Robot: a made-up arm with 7 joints. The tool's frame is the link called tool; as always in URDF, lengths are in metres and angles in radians.
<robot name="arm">
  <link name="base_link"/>
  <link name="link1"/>
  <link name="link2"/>
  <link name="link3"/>
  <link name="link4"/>
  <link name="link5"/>
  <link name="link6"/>
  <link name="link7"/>
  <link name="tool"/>
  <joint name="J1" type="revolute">
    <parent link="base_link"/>
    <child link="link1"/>
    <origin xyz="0 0 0.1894" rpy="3.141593 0 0"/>
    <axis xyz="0 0 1"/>
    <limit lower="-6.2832" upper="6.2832"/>
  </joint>
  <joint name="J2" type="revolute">
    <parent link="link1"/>
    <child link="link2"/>
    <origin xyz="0 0.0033 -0.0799" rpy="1.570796 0 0"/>
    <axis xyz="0 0 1"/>
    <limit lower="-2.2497" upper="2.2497"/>
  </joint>
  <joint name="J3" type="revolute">
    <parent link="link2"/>
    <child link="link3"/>
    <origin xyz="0 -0.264 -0.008" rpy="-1.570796 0 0"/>
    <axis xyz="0 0 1"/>
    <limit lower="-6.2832" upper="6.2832"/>
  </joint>
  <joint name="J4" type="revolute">
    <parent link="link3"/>
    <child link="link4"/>
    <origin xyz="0 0.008 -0.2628" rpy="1.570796 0 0"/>
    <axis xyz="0 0 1"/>
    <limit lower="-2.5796" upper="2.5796"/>
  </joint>
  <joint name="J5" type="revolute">
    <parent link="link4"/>
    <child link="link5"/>
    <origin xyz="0 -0.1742 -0.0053" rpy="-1.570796 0 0"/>
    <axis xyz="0 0 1"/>
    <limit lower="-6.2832" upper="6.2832"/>
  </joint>
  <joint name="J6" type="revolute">
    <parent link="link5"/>
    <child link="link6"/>
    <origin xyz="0 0.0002 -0.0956" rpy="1.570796 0 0"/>
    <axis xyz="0 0 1"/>
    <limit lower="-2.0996" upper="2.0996"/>
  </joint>
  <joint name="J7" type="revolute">
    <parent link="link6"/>
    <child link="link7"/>
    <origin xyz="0 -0.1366 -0.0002" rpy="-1.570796 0 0"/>
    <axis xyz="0 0 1"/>
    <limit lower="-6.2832" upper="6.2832"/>
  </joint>
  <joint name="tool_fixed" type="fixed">
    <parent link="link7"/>
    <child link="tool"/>
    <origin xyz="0 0 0" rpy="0 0 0"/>
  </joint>
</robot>
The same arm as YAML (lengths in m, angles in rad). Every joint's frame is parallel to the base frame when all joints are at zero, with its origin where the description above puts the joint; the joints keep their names.
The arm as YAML. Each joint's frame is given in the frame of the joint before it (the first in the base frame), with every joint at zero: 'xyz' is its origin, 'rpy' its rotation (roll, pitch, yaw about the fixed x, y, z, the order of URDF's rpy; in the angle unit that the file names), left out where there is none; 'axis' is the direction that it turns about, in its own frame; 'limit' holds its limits. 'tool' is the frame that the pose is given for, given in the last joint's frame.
units:
  length: m
  angle: rad
joints:
  - name: J1
    type: revolute
    origin:
      xyz: [0.0, 0.0, 0.1894]
    axis: [0.0, 0.0, -1.0]
    limit:
      lower: -6.2832
      upper: 6.2832
  - name: J2
    type: revolute
    origin:
      xyz: [0.0, -0.0033, 0.0799]
    axis: [0.0, 1.0, 0.0]
    limit:
      lower: -2.2497
      upper: 2.2497
  - name: J3
    type: revolute
    origin:
      xyz: [0.0, -0.008, 0.264]
    axis: [0.0, 0.0, -1.0]
    limit:
      lower: -6.2832
      upper: 6.2832
  - name: J4
    type: revolute
    origin:
      xyz: [0.0, -0.008, 0.2628]
    axis: [0.0, 1.0, 0.0]
    limit:
      lower: -2.5796
      upper: 2.5796
  - name: J5
    type: revolute
    origin:
      xyz: [0.0, -0.0053, 0.1742]
    axis: [0.0, 0.0, -1.0]
    limit:
      lower: -6.2832
      upper: 6.2832
  - name: J6
    type: revolute
    origin:
      xyz: [0.0, -0.0002, 0.0956]
    axis: [0.0, 1.0, 0.0]
    limit:
      lower: -2.0996
      upper: 2.0996
  - name: J7
    type: revolute
    origin:
      xyz: [0.0, -0.0002, 0.1366]
    axis: [0.0, 0.0, -1.0]
    limit:
      lower: -6.2832
      upper: 6.2832
tool:
  origin:
    xyz: [0.0, 0.0, 0.0]
    rpy: [-3.1416, 0.0, 0.0]

